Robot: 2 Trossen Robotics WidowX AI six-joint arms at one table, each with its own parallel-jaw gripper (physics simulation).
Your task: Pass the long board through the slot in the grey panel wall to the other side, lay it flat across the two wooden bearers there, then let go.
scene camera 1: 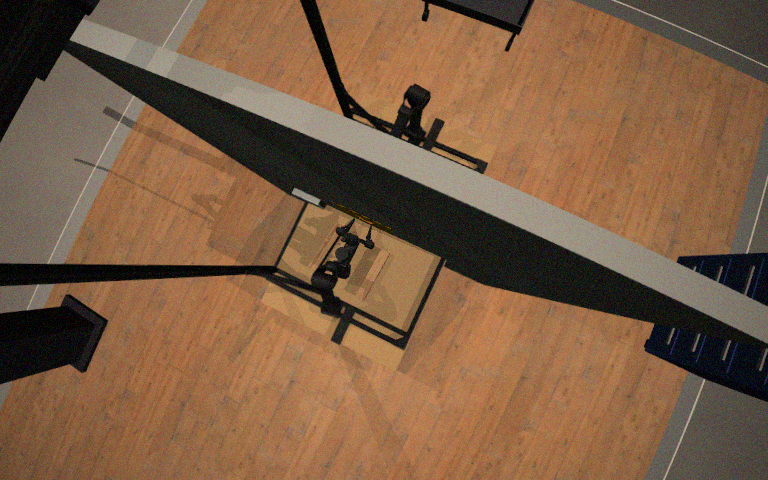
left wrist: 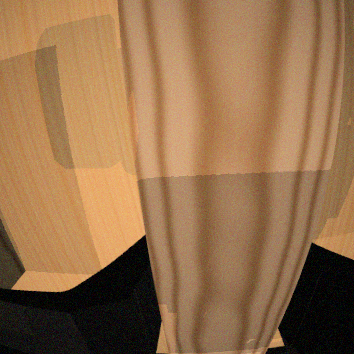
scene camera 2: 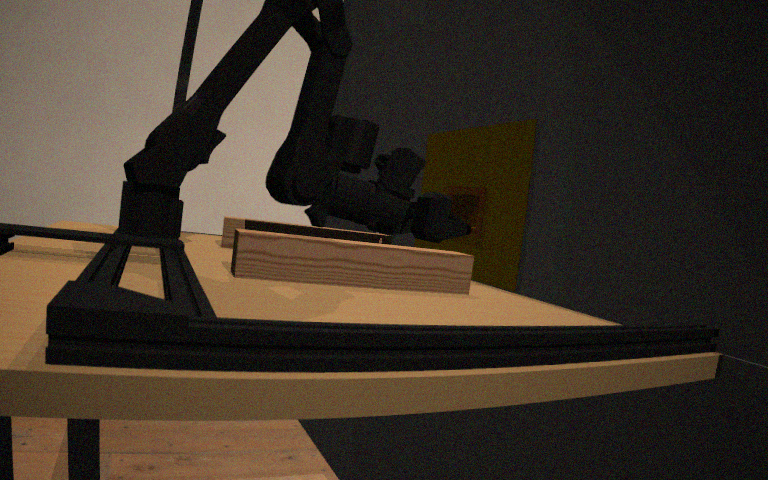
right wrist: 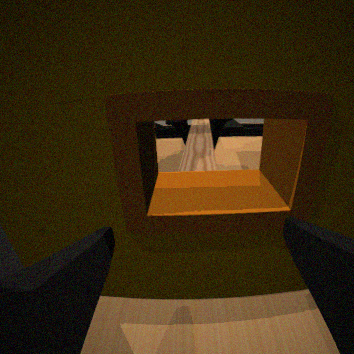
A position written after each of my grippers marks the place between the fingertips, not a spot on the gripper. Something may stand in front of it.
My right gripper point(scene camera 2: 453, 228) is open, holding nothing. Also in view: my left gripper point(left wrist: 208, 227).
My right gripper also shows in the right wrist view point(right wrist: 199, 232).
